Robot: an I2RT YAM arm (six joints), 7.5 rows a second.
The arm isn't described. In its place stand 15 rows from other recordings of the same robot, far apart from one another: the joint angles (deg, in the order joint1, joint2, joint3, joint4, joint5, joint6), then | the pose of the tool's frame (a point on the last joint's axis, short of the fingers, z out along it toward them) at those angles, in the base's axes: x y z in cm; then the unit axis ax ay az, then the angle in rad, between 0 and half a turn.
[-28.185 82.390 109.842 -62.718 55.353 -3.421] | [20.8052, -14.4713, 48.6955, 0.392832, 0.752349, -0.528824, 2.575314]
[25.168 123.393 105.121 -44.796 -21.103 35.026] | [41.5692, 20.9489, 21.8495, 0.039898, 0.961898, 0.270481, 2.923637]
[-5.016 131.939 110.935 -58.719 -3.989 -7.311] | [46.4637, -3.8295, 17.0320, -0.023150, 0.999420, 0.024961, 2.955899]
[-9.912 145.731 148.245 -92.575 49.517 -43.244] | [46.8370, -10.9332, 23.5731, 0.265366, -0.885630, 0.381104, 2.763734]
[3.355 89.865 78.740 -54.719 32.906 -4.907] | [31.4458, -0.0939, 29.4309, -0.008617, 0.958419, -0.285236, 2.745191]
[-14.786 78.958 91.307 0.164 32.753 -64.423] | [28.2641, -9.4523, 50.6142, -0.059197, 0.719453, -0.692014, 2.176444]
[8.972 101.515 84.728 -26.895 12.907 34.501] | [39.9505, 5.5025, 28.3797, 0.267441, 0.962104, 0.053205, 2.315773]
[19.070 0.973 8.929 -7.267 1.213 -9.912] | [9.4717, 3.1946, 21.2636, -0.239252, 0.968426, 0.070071, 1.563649]
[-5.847 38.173 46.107 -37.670 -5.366 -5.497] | [14.1462, -1.1140, 31.5623, -0.024135, 0.999651, -0.010729, 2.087484]
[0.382 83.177 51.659 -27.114 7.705 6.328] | [28.5767, -0.2868, 20.5397, 0.070644, 0.996211, -0.050718, 2.588481]
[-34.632 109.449 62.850 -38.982 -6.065 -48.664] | [27.2242, -18.3460, 11.6580, -0.124163, 0.992164, 0.013945, 3.013708]
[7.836 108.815 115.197 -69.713 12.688 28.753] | [38.8175, 4.5529, 35.3093, 0.207265, 0.977789, -0.031130, 2.633365]
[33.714 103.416 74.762 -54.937 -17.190 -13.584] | [27.4546, 19.5845, 19.8132, -0.403822, 0.901327, 0.156642, 3.084897]
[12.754 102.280 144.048 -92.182 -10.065 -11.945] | [27.9917, 6.9739, 49.5367, -0.243713, 0.965645, 0.090184, 2.454716]
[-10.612 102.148 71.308 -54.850 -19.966 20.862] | [32.1432, -4.7856, 19.0352, 0.260712, 0.949259, 0.175889, 3.098768]
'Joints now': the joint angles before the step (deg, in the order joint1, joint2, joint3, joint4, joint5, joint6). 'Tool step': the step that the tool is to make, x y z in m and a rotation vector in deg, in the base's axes. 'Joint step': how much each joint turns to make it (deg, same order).
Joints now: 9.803, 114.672, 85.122, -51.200, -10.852, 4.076
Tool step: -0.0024, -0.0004, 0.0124, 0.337, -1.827, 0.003
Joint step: 0.000, -1.917, 0.015, -0.074, -0.021, 0.001
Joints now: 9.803, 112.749, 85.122, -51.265, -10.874, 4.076
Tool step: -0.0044, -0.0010, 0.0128, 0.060, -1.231, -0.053
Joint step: -0.021, -2.057, 0.002, -0.836, 0.154, 0.001
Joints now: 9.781, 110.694, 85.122, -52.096, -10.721, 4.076
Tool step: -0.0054, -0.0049, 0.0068, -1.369, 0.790, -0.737
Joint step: -0.478, -1.249, -0.009, -2.244, 1.246, 0.003
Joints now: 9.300, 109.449, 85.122, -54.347, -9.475, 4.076
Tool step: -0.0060, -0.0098, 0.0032, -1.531, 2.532, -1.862
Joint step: -1.232, -0.713, 0.007, -3.389, 1.223, 0.430
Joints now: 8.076, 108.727, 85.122, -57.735, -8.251, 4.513
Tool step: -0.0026, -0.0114, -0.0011, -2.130, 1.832, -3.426
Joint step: -1.507, -0.116, -0.260, -1.736, 2.120, 1.663
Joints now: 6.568, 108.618, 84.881, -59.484, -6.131, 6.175
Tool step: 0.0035, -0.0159, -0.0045, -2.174, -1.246, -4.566
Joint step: -2.279, 0.092, -0.953, 2.248, 2.557, 1.983
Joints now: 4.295, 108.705, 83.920, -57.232, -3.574, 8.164
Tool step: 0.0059, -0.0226, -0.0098, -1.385, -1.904, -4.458
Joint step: -3.384, 0.731, -1.408, 4.018, 1.619, 0.834
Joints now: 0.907, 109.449, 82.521, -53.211, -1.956, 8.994
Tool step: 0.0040, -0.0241, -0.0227, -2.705, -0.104, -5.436
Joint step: -3.393, 2.164, -2.371, 4.688, 3.015, 1.546
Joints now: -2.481, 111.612, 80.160, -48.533, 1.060, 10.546
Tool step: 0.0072, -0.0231, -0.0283, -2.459, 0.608, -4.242
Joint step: -3.142, 4.113, -0.876, 4.529, 2.646, 0.661
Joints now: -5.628, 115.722, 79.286, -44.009, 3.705, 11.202
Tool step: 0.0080, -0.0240, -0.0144, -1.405, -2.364, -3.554
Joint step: -3.238, 2.626, 0.177, 4.963, 1.135, 0.106
